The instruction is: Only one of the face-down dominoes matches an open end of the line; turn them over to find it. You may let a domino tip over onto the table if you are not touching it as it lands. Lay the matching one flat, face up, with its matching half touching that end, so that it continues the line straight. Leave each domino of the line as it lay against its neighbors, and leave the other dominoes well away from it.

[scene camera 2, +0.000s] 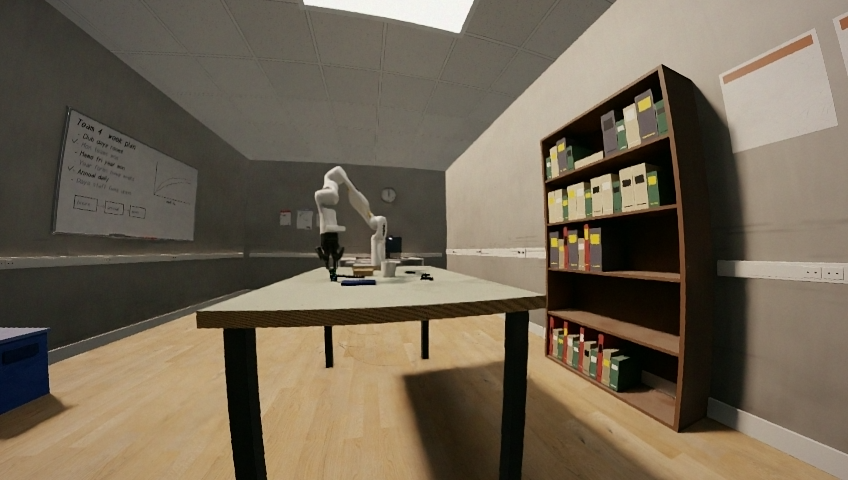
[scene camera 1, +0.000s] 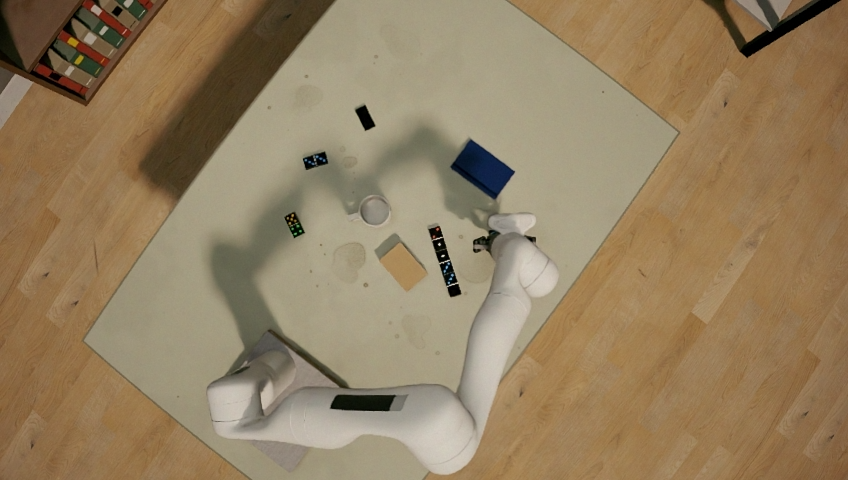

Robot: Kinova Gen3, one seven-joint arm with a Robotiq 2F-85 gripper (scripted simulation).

Labels:
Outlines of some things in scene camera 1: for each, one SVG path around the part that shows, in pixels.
A tan block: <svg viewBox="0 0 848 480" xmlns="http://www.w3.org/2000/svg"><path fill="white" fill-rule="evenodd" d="M398 243L379 262L402 288L408 292L428 273L401 243Z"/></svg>

